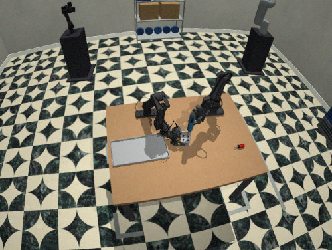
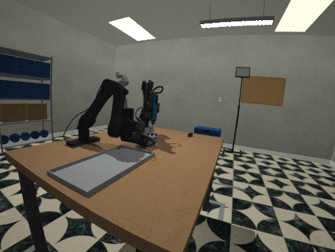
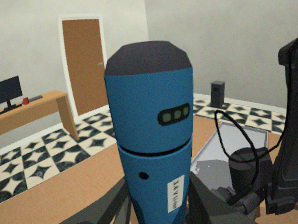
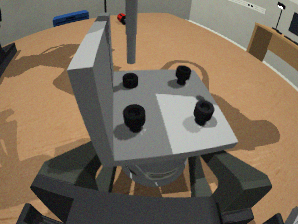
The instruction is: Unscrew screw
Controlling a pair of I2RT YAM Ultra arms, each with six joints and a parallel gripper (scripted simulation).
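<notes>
My right hand is 4 cm below the screw, 2 cm to the right of it and 1 cm past it. Round my right hand: red-handled screwdriver 45 cm to the left, 6 cm ahead, 1 cm below; then grey l-shaped bracket 5 cm above; then grey tray 35 cm to the right, 4 cm ahead, 2 cm below.
</notes>
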